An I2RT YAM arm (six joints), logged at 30 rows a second.
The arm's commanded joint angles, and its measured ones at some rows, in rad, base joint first. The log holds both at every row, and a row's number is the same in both.
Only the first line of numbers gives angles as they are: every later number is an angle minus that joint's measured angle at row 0.
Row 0, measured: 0.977, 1.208, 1.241, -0.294, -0.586, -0.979
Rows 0 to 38, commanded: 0.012, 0.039, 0.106, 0.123, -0.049, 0.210; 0.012, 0.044, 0.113, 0.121, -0.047, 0.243; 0.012, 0.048, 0.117, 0.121, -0.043, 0.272; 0.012, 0.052, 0.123, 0.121, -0.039, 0.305; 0.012, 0.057, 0.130, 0.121, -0.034, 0.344; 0.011, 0.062, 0.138, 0.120, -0.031, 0.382; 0.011, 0.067, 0.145, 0.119, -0.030, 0.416; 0.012, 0.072, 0.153, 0.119, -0.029, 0.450; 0.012, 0.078, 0.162, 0.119, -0.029, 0.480; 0.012, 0.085, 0.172, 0.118, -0.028, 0.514; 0.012, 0.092, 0.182, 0.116, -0.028, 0.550; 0.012, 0.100, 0.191, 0.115, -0.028, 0.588; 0.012, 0.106, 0.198, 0.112, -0.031, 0.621; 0.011, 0.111, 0.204, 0.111, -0.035, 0.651; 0.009, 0.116, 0.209, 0.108, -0.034, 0.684; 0.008, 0.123, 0.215, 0.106, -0.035, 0.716; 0.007, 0.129, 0.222, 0.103, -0.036, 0.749; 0.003, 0.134, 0.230, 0.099, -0.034, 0.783; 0.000, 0.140, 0.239, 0.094, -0.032, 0.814; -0.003, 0.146, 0.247, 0.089, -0.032, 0.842; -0.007, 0.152, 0.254, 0.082, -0.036, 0.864; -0.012, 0.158, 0.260, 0.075, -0.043, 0.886; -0.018, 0.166, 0.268, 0.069, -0.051, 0.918; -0.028, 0.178, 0.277, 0.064, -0.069, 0.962; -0.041, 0.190, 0.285, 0.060, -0.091, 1.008; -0.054, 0.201, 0.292, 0.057, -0.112, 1.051; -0.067, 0.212, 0.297, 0.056, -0.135, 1.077; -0.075, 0.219, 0.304, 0.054, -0.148, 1.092; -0.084, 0.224, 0.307, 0.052, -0.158, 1.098; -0.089, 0.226, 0.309, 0.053, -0.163, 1.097; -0.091, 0.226, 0.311, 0.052, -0.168, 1.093; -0.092, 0.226, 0.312, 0.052, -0.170, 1.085; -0.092, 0.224, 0.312, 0.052, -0.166, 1.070; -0.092, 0.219, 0.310, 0.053, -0.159, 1.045; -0.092, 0.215, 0.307, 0.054, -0.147, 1.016; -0.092, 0.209, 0.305, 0.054, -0.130, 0.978; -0.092, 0.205, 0.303, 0.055, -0.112, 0.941; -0.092, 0.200, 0.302, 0.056, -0.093, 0.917; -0.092, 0.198, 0.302, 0.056, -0.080, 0.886
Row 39, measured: -0.109, 0.217, 0.256, -0.059, -0.083, 0.992
